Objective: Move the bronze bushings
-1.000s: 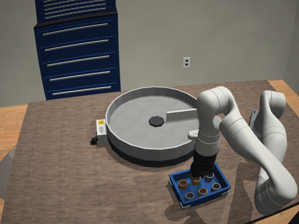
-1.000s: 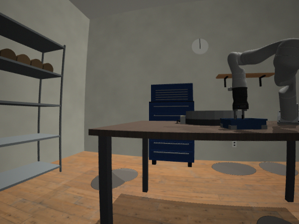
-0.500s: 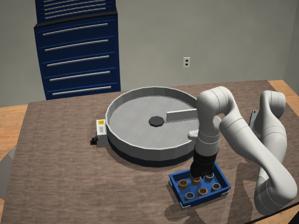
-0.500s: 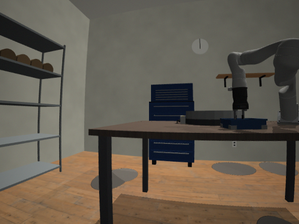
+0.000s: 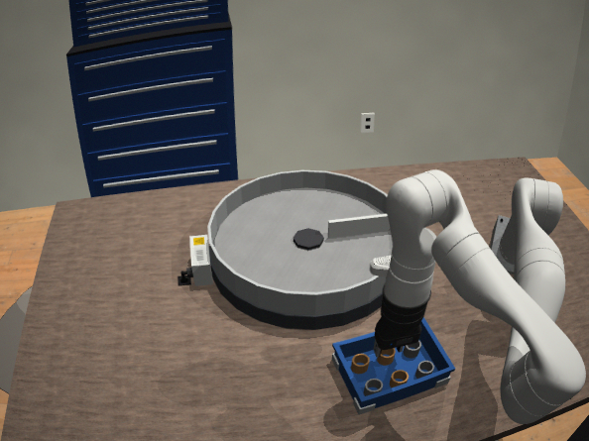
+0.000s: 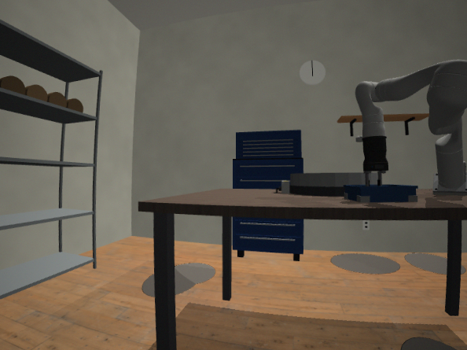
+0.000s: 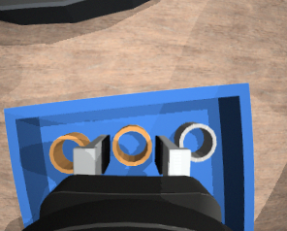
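The blue crate is 30 mm to the left of my hand and 30 mm below it. Round my hand: turntable: 90 mm ahead, 330 mm to the right.
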